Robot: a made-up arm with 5 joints.
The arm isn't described. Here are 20 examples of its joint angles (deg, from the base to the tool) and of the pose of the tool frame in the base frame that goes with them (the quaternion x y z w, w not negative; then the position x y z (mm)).
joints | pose
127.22 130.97 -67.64 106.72 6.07 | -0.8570 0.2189 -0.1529 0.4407 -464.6 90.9 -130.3
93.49 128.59 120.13 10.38 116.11 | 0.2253 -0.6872 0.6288 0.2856 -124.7 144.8 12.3
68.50 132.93 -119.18 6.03 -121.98 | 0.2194 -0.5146 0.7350 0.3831 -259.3 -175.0 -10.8
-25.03 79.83 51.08 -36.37 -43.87 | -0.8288 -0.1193 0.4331 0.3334 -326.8 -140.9 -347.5
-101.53 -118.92 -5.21 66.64 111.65 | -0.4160 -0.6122 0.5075 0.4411 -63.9 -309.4 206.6
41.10 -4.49 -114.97 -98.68 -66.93 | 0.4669 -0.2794 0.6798 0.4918 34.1 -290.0 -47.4
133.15 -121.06 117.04 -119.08 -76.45 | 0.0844 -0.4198 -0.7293 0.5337 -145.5 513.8 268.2
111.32 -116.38 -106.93 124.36 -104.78 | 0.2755 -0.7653 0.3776 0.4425 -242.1 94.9 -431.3
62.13 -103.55 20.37 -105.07 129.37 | -0.2041 -0.1644 0.7784 0.5705 -144.5 -127.5 -285.0
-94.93 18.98 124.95 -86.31 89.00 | -0.7116 -0.5494 -0.1864 0.3962 271.4 -277.6 -83.2
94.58 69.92 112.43 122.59 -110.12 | 0.0204 0.5987 0.7744 0.2034 240.4 274.5 451.2
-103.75 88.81 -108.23 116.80 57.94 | 0.3278 -0.2840 0.0146 0.9009 -354.5 86.2 -6.5
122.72 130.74 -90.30 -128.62 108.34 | -0.2153 0.4718 0.6080 0.6011 -389.9 -7.0 380.0
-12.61 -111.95 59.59 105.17 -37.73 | -0.9345 -0.0852 -0.2404 0.2483 -166.8 -428.0 -448.5
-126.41 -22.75 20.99 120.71 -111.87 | 0.3186 0.8059 -0.1626 0.4717 440.5 -219.6 330.2
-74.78 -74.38 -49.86 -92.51 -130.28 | -0.8036 0.3695 0.0402 0.4649 -58.9 11.3 130.4
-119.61 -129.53 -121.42 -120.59 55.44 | 0.0629 0.0945 0.2141 0.9702 -427.1 204.4 418.9
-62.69 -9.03 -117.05 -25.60 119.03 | 0.9856 0.1475 -0.0521 0.0649 16.8 -264.7 75.5
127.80 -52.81 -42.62 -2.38 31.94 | -0.8833 -0.2058 0.3801 0.1815 41.3 -93.3 -19.7
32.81 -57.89 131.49 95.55 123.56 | 0.4164 0.3467 0.2996 0.7853 -121.9 -223.8 -20.1
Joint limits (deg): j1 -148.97..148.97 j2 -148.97..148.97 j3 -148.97..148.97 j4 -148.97..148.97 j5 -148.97..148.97
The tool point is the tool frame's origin. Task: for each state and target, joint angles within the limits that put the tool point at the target. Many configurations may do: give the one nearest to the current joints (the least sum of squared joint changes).
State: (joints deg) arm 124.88 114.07 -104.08 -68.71 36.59
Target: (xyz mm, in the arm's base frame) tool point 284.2 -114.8 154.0
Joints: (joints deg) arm 134.24 69.06 -116.45 -63.21 22.79
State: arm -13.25 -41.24 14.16 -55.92 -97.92
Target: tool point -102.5 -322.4 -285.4
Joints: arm -33.17 -44.24 57.74 -11.32 -101.79
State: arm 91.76 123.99 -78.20 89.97 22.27
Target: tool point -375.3 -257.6 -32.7
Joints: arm 64.72 144.24 -88.10 106.40 -2.27
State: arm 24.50 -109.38 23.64 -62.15 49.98
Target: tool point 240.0 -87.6 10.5
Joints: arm 24.82 -71.76 19.95 -26.49 48.45
